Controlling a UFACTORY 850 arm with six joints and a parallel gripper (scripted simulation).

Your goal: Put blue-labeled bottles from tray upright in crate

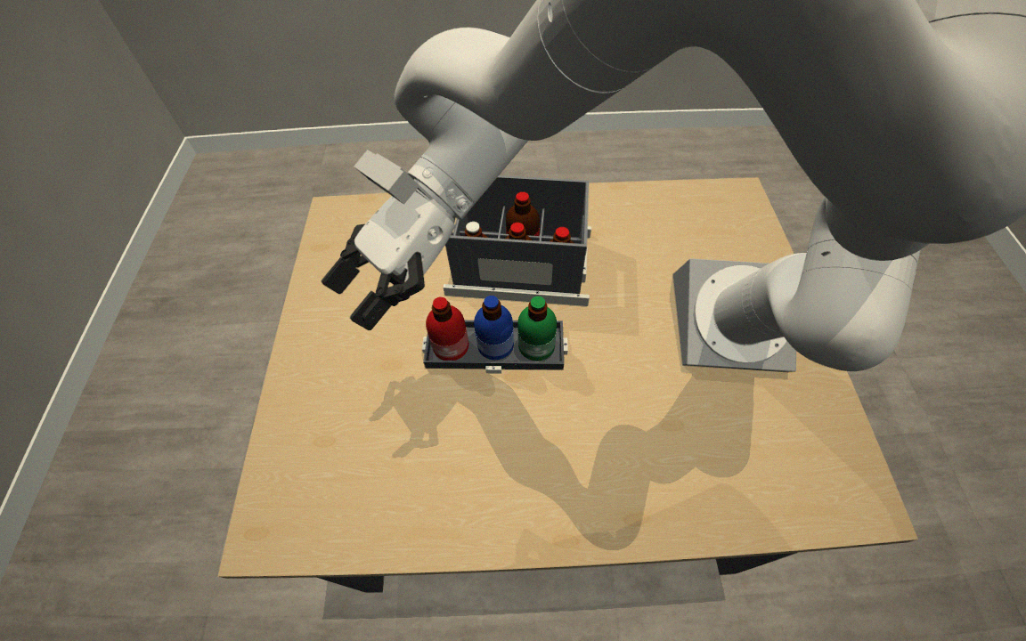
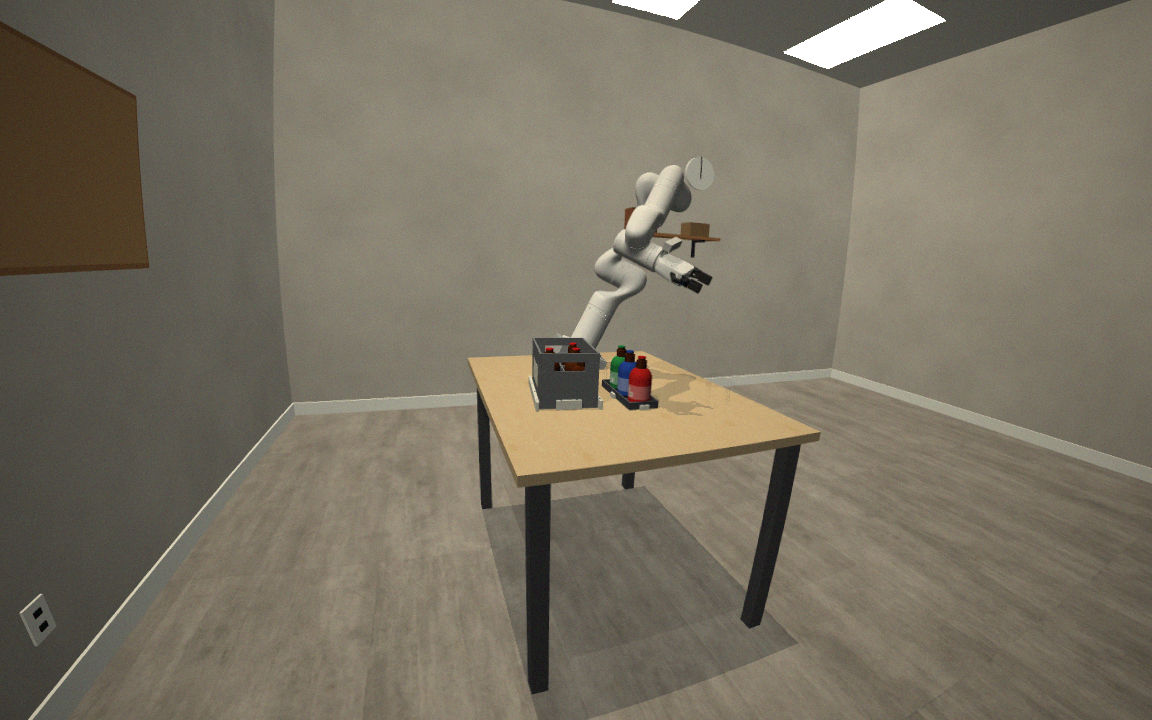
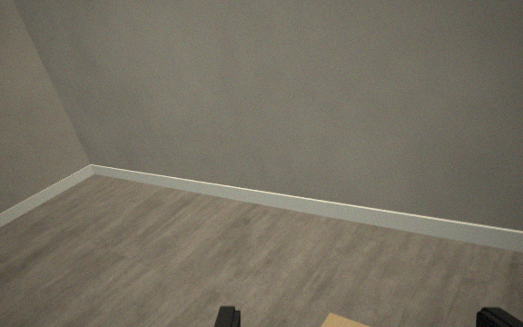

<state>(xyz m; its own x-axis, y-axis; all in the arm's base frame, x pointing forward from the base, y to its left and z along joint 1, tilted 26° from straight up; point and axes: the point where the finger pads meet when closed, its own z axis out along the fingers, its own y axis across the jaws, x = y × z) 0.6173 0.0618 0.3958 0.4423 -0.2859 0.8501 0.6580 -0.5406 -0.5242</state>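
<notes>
The blue-labeled bottle is 140 mm behind my hand, 180 mm to the right of it and 310 mm below it. Round my hand: red bottle (50 mm behind, 170 mm to the right, 310 mm below); green bottle (220 mm behind, 180 mm to the right, 310 mm below); dark tray (140 mm behind, 170 mm to the right, 390 mm below).
</notes>
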